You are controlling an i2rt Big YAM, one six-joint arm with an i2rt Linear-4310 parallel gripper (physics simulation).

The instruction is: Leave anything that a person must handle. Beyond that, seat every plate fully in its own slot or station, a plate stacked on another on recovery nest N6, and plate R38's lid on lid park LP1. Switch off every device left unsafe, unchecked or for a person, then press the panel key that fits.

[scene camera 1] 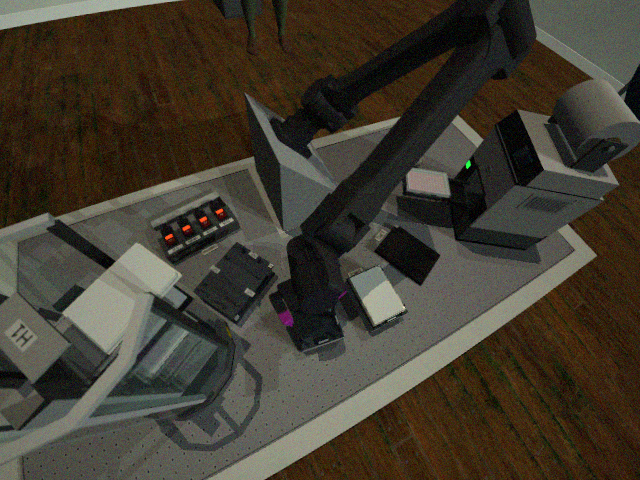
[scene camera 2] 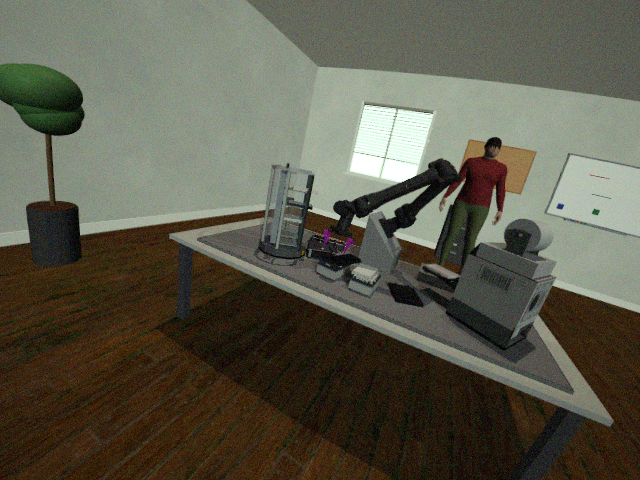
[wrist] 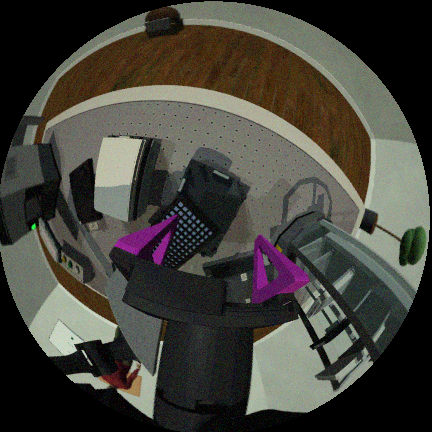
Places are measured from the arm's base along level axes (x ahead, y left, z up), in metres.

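Where they show: gripper, fingertip midpoint: (scene camera 1: 310, 314) (scene camera 2: 333, 249) (wrist: 218, 228); arm's base, origin of the base link: (scene camera 1: 289, 140) (scene camera 2: 385, 228) (wrist: 133, 345).
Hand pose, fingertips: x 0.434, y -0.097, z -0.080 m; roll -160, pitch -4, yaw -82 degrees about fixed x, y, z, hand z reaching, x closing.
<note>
Each offset is from my fingertips to the top centre of the thing. "*": to the spot under its first point.
My gripper (scene camera 1: 313, 305) (scene camera 2: 337, 240) (wrist: 218, 228) is open and empty, above a dark nest {* dx +0.048, dy +0.009, dz -0.061 m} (scene camera 1: 319, 338) (scene camera 2: 329, 270) (wrist: 220, 181) near the table's middle. A dark plate with pale blue wells {dx -0.061, dy +0.047, dz -0.032 m} (wrist: 189, 231) shows between and beyond the fingers in the wrist view; it overlaps the nest's arm-side part, and its seating is unclear. A pale plate or lid stack {dx +0.004, dy +0.173, dz -0.032 m} (scene camera 1: 379, 299) (scene camera 2: 365, 274) (wrist: 118, 175) sits on the neighbouring nest. A pink-topped plate {dx -0.239, dy +0.460, dz +0.015 m} (scene camera 1: 428, 182) lies by the grey machine. Four devices glow orange on a switch rack {dx -0.378, dy -0.212, dz -0.063 m} (scene camera 1: 196, 228). The button panel {dx -0.400, dy +0.463, dz -0.032 m} (wrist: 73, 262) shows in the wrist view.
A glass-sided carousel {dx -0.030, dy -0.310, dz +0.332 m} (scene camera 1: 180, 356) (scene camera 2: 286, 211) (wrist: 350, 280) stands at one side. A dark station {dx -0.158, dy -0.138, dz -0.040 m} (scene camera 1: 236, 282) lies between it and my gripper. A flat black pad {* dx -0.083, dy +0.344, dz -0.101 m} (scene camera 1: 407, 254) (scene camera 2: 405, 293) (wrist: 83, 191) lies near the grey machine {dx -0.116, dy +0.692, dz +0.340 m} (scene camera 1: 516, 206) (scene camera 2: 498, 289) with a green light.
</note>
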